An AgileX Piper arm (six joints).
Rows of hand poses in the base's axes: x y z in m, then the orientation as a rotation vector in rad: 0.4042, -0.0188, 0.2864, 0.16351, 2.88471, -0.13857; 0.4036, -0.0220, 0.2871, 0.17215, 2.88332, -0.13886; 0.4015, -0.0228, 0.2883, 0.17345, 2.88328, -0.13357; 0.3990, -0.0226, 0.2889, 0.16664, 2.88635, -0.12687; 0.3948, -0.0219, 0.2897, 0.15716, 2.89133, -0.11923; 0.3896, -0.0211, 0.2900, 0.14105, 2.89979, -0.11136; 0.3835, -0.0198, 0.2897, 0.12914, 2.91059, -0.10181; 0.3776, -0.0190, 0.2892, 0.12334, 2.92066, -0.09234; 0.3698, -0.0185, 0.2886, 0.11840, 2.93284, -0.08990
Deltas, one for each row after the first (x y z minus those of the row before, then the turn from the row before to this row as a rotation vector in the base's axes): -0.0006, -0.0032, 0.0007, 0.00045, -0.00118, -0.00591; -0.0021, -0.0008, 0.0012, 0.00369, -0.00045, -0.00042; -0.0025, 0.0002, 0.0006, 0.00419, 0.00235, 0.00522; -0.0042, 0.0007, 0.0008, 0.00474, 0.00416, 0.00710; -0.0052, 0.0008, 0.0003, 0.00459, 0.00754, 0.01160; -0.0061, 0.0013, -0.0003, 0.00622, 0.00993, 0.00882; -0.0059, 0.0008, -0.0005, 0.00657, 0.00937, 0.00463; -0.0078, 0.0005, -0.0006, 0.00200, 0.01193, 0.00350
